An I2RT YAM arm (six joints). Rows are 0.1 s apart.
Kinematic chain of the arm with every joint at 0, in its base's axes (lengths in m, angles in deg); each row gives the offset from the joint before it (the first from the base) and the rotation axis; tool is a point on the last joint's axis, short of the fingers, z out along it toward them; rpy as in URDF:
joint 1: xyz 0 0 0.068 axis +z
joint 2: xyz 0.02 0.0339 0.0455 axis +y
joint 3: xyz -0.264 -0.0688 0 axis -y
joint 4: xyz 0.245 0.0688 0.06 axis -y
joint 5: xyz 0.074 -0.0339 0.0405 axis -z
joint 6: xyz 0.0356 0 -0.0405 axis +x
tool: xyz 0 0 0 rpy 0 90 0
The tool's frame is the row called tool.
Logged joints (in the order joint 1, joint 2, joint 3, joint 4, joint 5, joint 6), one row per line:
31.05 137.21 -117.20 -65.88 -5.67 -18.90
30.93 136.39 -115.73 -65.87 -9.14 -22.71
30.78 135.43 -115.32 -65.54 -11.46 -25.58
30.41 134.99 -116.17 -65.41 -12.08 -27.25
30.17 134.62 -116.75 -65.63 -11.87 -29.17
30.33 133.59 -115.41 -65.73 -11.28 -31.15
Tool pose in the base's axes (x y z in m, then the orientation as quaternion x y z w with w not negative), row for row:
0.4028 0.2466 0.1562 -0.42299 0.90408 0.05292 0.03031
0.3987 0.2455 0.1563 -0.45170 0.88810 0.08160 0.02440
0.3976 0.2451 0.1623 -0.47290 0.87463 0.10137 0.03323
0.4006 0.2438 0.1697 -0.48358 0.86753 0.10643 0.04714
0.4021 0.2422 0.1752 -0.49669 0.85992 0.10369 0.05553
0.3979 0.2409 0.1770 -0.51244 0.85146 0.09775 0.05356
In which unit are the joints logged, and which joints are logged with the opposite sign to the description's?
The joints are logged in degrees. Opposite sign: joint 3.
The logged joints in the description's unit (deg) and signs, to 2 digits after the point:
31.05 137.21 117.20 -65.88 -5.67 -18.90
30.93 136.39 115.73 -65.87 -9.14 -22.71
30.78 135.43 115.32 -65.54 -11.46 -25.58
30.41 134.99 116.17 -65.41 -12.08 -27.25
30.17 134.62 116.75 -65.63 -11.87 -29.17
30.33 133.59 115.41 -65.73 -11.28 -31.15

